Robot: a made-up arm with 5 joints. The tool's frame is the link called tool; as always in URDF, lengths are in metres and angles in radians.
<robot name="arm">
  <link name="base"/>
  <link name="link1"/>
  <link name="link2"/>
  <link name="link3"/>
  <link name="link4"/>
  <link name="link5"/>
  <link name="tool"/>
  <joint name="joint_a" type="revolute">
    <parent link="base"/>
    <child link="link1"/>
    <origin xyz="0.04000 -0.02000 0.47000"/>
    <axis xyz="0 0 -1"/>
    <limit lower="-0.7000" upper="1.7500"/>
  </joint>
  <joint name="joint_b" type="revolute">
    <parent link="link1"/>
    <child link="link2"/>
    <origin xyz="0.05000 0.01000 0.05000"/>
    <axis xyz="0 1 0"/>
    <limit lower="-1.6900" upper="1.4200"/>
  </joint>
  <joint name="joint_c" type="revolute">
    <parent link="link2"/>
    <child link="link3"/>
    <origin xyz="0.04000 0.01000 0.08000"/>
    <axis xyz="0 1 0"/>
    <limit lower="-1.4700" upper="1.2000"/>
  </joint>
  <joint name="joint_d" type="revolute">
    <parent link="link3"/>
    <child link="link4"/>
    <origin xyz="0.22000 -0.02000 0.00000"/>
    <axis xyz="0 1 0"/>
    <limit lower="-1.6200" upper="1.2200"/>
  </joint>
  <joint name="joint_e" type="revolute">
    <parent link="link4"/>
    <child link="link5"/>
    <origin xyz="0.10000 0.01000 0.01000"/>
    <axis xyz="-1 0 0"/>
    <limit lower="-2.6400" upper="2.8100"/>
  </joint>
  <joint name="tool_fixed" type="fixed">
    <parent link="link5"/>
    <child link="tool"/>
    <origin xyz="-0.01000 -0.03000 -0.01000" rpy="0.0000 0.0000 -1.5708"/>
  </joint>
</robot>
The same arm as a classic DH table. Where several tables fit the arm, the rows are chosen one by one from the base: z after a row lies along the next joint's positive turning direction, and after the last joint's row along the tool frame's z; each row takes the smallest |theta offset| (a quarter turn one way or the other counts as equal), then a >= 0, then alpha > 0; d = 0 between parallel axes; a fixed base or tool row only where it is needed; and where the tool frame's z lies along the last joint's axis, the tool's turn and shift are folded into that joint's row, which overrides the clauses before.
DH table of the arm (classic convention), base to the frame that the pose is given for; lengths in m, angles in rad. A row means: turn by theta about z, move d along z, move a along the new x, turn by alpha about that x. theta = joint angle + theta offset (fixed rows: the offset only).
base (fixed): a 0.0447; alpha 3.1416; d 0; theta_offset -0.4636
joint_a: a 0.05; alpha 1.5708; d -0.52; theta_offset -0.4636
joint_b: a 0.0894; alpha 0; d 0; theta_offset -1.1071
joint_c: a 0.22; alpha 0; d 0; theta_offset 1.1071
joint_d: a 0.01; alpha 1.5708; d 0.01; theta_offset -1.5708
joint_e: a 0.03; alpha -1.5708; d -0.09; theta_offset -1.5708
tool (fixed): a 0; alpha 0; d -0.01; theta_offset 0
Joint limits (rad, base to tool): -0.7..1.75 -1.69..1.42 -1.47..1.2 -1.62..1.22 -2.64..2.81

